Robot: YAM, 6 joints.
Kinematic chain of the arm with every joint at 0, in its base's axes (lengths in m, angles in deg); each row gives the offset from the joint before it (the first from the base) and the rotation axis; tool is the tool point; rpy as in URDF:
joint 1: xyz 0 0 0.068 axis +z
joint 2: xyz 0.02 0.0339 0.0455 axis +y
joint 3: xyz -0.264 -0.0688 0 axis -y
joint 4: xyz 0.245 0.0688 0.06 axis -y
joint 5: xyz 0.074 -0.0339 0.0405 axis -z
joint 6: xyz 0.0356 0 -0.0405 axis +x
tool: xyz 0 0 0 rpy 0 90 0
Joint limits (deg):
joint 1: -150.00..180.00
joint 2: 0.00..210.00
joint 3: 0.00..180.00
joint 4: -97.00..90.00
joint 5: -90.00..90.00
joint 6: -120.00..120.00
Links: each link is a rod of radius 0.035 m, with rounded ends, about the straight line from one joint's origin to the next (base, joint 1, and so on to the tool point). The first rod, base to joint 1, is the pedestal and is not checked.
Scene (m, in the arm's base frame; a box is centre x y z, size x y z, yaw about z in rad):
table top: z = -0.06
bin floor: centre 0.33 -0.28 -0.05 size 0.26 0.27 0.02 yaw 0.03
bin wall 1: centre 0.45 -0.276 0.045 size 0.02 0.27 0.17 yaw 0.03
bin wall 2: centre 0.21 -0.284 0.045 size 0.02 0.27 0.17 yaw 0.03
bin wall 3: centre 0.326 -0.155 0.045 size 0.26 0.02 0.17 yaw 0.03
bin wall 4: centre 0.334 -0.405 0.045 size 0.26 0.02 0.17 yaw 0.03
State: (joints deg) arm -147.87 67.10 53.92 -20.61 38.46 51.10
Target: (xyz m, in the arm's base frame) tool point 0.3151 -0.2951 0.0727
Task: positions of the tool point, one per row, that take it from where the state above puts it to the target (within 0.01 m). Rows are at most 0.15 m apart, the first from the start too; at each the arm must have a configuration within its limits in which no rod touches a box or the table.
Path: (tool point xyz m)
1: -0.2088 -0.1818 0.3035
2: -0.1721 -0.2447 0.3025
3: -0.1171 -0.2995 0.2996
4: -0.0457 -0.3411 0.2948
5: 0.0386 -0.3646 0.2881
6: 0.1310 -0.3661 0.2795
7: 0.2253 -0.3432 0.2689
8: 0.3151 -0.2951 0.2566
9: 0.3228 -0.3019 0.1636
10: 0.3151 -0.2951 0.0727

